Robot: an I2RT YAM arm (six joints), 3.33 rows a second.
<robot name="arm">
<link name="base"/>
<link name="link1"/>
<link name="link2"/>
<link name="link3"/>
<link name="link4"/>
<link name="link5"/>
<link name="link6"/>
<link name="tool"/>
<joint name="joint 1" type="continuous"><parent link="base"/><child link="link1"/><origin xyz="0 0 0.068"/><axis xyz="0 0 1"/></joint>
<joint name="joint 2" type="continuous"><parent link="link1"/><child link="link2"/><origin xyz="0.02 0.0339 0.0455"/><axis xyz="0 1 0"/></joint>
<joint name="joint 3" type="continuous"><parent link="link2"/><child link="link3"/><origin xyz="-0.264 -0.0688 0"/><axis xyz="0 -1 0"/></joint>
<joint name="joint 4" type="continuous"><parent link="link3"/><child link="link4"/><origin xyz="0.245 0.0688 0.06"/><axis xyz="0 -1 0"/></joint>
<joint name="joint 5" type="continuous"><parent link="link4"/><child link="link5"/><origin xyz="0.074 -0.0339 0.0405"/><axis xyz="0 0 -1"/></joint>
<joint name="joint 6" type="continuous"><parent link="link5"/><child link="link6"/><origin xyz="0.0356 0 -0.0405"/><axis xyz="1 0 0"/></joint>
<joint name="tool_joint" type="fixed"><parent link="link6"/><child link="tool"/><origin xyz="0 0 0" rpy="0 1.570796 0"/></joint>
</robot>
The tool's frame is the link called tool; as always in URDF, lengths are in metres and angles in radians. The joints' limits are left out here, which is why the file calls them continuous.
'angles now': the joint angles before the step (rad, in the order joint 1, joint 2, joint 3, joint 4, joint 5, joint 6). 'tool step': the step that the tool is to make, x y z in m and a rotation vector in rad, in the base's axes. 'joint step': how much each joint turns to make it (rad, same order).
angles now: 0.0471 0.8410 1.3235 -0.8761 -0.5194 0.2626
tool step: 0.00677 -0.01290 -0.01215 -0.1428 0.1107 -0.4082
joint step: 0.0114 0.0187 0.0000 -0.0835 0.4375 0.0591
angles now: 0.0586 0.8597 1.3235 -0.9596 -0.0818 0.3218
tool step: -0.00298 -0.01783 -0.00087 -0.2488 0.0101 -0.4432
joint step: -0.0001 -0.0001 0.0000 -0.0251 0.5077 -0.0008
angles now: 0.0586 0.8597 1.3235 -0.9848 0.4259 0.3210
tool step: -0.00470 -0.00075 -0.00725 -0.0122 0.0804 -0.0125
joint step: 0.0000 -0.0001 -0.0004 -0.0808 0.0145 0.0003
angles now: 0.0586 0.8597 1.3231 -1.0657 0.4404 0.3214
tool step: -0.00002 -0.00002 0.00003 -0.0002 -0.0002 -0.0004
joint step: 0.0000 0.0000 0.0001 0.0001 0.0004 0.0000
